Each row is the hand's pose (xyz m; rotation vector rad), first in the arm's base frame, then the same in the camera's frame.
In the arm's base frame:
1: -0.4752 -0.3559 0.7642 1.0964 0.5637 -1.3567
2: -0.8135 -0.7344 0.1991 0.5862 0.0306 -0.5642
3: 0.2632 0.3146 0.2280 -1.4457 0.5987 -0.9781
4: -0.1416 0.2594 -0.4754 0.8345 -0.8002 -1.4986
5: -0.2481 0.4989 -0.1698 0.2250 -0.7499 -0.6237
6: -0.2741 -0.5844 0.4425 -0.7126 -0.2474 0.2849
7: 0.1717 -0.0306 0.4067 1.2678 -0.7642 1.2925
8: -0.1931 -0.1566 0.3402 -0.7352 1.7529 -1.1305
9: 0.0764 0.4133 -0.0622 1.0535 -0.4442 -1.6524
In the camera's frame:
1: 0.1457 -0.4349 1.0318 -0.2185 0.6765 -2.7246
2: -0.4963 -0.3561 1.4302 -0.3868 0.9415 -1.6064
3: -0.2129 -0.4758 -0.0415 2.2176 -2.0641 0.5595
4: -0.9197 -0.1178 0.1426 -0.9679 -0.3641 -1.9387
5: -0.5712 0.0779 0.0949 -0.9351 0.3980 -1.1039
6: -0.2140 -0.6918 1.0055 -0.8896 1.4085 0.0076
7: -0.1169 -0.6569 0.3012 0.9575 0.0890 -0.1611
8: -0.2175 -0.4589 0.6237 0.8399 -1.9671 1.1535
9: -0.4781 -0.2339 -0.0403 -0.7850 -0.2919 -2.3277

